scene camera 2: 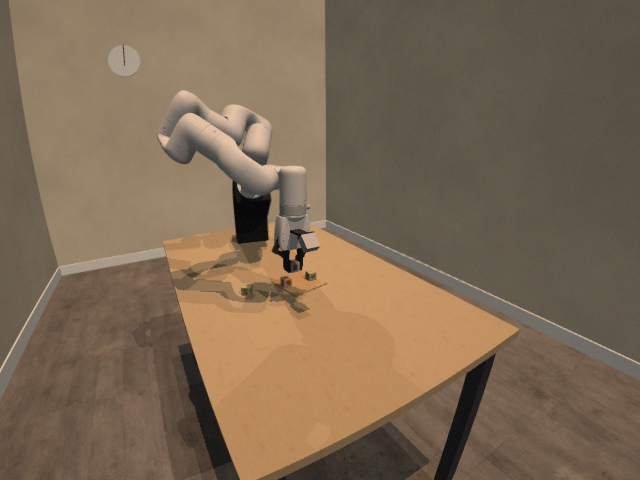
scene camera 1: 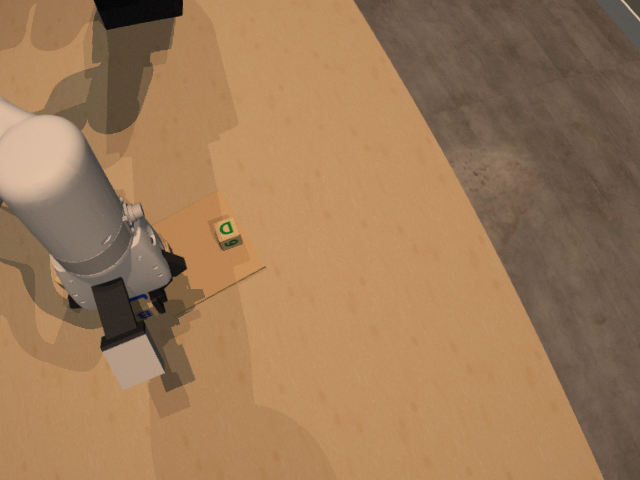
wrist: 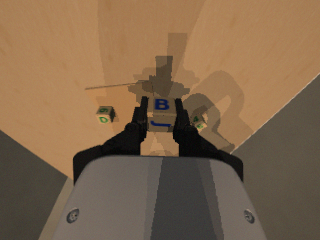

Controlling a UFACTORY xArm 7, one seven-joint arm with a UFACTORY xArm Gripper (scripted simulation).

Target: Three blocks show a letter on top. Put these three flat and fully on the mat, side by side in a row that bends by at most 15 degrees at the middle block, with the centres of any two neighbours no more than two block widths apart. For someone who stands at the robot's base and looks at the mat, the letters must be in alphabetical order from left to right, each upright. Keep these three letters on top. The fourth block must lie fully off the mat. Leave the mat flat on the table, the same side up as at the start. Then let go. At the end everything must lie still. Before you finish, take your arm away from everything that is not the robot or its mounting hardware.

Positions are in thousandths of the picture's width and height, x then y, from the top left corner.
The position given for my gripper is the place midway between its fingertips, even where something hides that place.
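Observation:
A tan mat (scene camera 1: 298,486) is here in the scene, and I find the mat (wrist: 389,410) in the wrist view as well. As for my gripper (scene camera 1: 226,641), I see it too. Scene camera 2 gives me another look at my gripper (scene camera 2: 459,564), and the wrist view also shows the gripper (wrist: 502,444).

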